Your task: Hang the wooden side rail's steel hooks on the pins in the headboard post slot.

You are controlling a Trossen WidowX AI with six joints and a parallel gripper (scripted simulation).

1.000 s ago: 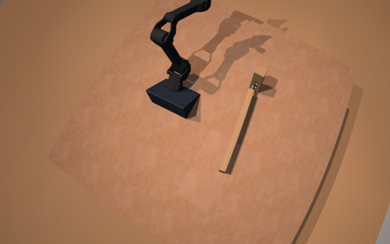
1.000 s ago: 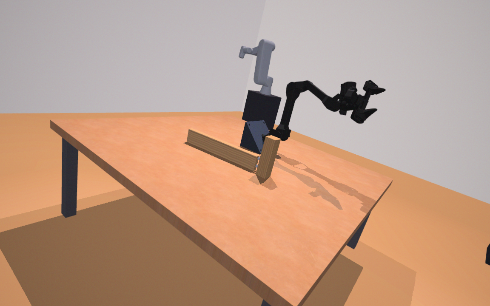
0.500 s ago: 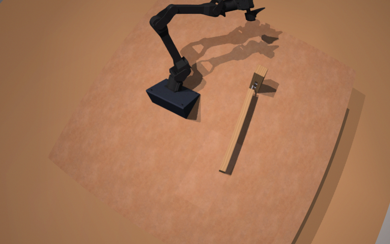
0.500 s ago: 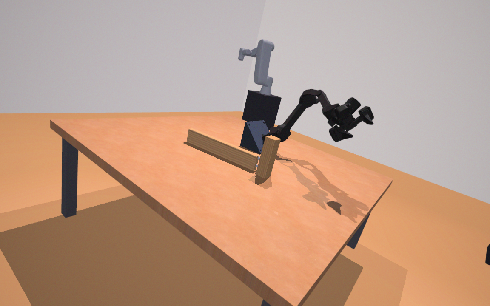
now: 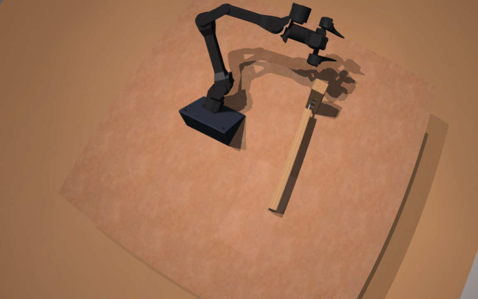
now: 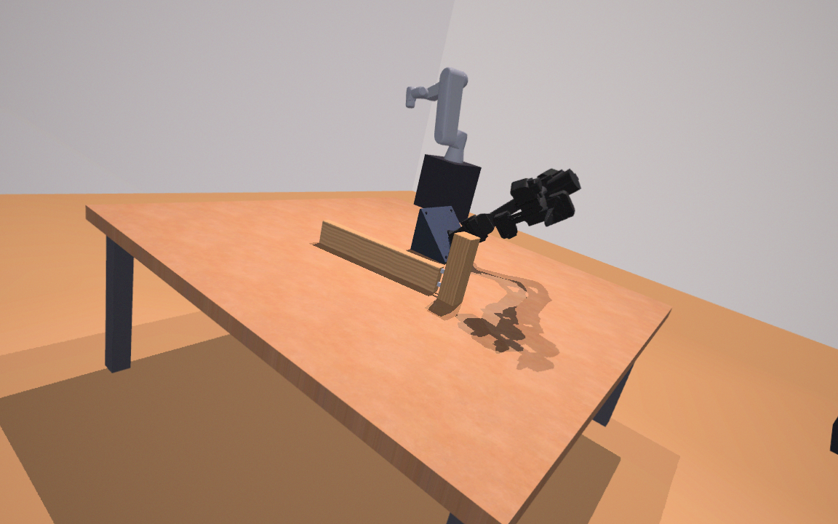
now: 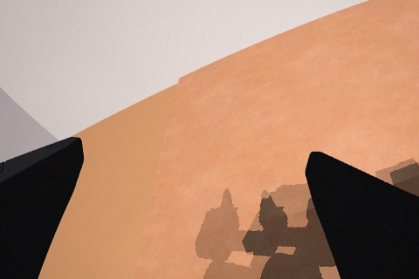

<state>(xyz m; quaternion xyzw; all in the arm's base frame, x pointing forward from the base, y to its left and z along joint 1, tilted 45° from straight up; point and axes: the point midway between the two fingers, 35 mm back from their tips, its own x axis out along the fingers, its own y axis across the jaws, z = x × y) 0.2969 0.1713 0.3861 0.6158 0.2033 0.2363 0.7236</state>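
Now: the wooden headboard post 160 mm below my gripper tip, 150 mm to the right of it and 10 mm ahead of it.
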